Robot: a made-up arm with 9 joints.
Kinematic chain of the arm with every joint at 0, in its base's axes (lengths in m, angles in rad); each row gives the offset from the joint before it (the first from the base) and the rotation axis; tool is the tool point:
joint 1: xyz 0 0 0.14 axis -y
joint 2: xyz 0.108 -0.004 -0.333 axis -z
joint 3: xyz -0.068 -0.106 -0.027 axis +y
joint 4: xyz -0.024 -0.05 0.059 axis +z
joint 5: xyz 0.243 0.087 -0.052 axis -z
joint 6: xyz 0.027 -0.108 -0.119 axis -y
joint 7: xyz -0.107 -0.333 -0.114 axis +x
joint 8: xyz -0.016 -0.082 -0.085 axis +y
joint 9: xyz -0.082 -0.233 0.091 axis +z
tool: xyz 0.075 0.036 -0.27
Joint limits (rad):
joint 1: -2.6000..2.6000
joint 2: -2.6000..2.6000
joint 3: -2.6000..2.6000
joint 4: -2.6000..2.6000
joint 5: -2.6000..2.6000
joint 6: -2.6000..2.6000
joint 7: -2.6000..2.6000
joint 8: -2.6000..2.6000
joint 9: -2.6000..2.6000
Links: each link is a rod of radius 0.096 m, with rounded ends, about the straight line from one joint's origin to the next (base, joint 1, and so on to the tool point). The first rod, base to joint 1, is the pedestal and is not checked.
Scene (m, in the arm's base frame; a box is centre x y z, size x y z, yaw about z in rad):
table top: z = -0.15
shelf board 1: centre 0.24 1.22 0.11 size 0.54 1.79 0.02 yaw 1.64
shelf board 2: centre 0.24 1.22 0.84 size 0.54 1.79 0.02 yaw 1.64
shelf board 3: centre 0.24 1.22 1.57 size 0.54 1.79 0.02 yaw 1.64
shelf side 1: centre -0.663 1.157 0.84 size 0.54 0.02 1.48 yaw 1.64
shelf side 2: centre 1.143 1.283 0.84 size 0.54 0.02 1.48 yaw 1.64
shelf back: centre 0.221 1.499 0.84 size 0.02 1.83 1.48 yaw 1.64
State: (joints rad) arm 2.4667 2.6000 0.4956 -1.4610 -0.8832 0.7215 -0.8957 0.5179 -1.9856
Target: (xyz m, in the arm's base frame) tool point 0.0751 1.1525 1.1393
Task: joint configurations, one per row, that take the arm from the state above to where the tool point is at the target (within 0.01 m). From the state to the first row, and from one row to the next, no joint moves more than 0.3 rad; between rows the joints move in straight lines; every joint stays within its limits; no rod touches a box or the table.
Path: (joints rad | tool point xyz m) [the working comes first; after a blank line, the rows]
Joints at the target: 2.6000 2.6000 2.0250 -0.5630 -1.3022 0.8360 -0.1032 0.4860 -1.9882
Straight joint move there: touches shelf board 2.

1: 2.3211 2.4976 0.4560 -1.4462 -0.7161 0.7022 -1.1761 0.6482 -2.0218 | -0.0058 1.0214 0.4675
2: 2.1755 2.3951 0.4163 -1.4315 -0.5489 0.6829 -1.4566 0.7785 -2.0580 | 0.0020 0.8309 0.4812
3: 2.0298 2.2927 0.3767 -1.4167 -0.3818 0.6635 -1.7370 0.9088 -2.0942 | 0.0789 0.6319 0.4981
4: 2.1113 2.3366 0.6340 -1.1683 -0.4922 0.6709 -1.6658 0.9465 -2.1101 | 0.0618 0.7092 0.2994
5: 2.1927 2.3805 0.8914 -0.9200 -0.6026 0.6782 -1.5946 0.9842 -2.1260 | 0.1697 0.7427 0.1397
6: 2.2742 2.4244 1.1487 -0.6716 -0.7129 0.6856 -1.5234 1.0220 -2.1419 | 0.3646 0.7575 0.1108
7: 2.3556 2.4683 1.4061 -0.4232 -0.8233 0.6929 -1.4522 1.0597 -2.1578 | 0.5476 0.7723 0.2590
8: 2.4371 2.5122 1.6634 -0.1749 -0.9337 0.7003 -1.3810 1.0974 -2.1737 | 0.6020 0.7852 0.5538
9: 2.5185 2.5561 1.9208 0.0735 -1.0440 0.7076 -1.3098 1.1352 -2.1896 | 0.4518 0.7702 0.8920
10: 2.6000 2.6000 2.1781 0.3219 -1.1544 0.7150 -1.2386 1.1729 -2.2055 | 0.1072 0.6885 1.1393
11: 2.6000 2.6000 2.1398 0.1006 -1.1914 0.7452 -0.9548 1.0012 -2.1512 | 0.1227 0.8373 1.1817
12: 2.6000 2.6000 2.1016 -0.1206 -1.2283 0.7755 -0.6709 0.8294 -2.0968 | 0.1192 0.9725 1.1912
13: 2.6000 2.6000 2.0633 -0.3418 -1.2653 0.8057 -0.3870 0.6577 -2.0425 | 0.1010 1.0805 1.1744
14: 2.6000 2.6000 2.0250 -0.5630 -1.3022 0.8360 -0.1032 0.4860 -1.9882 | 0.0751 1.1525 1.1393

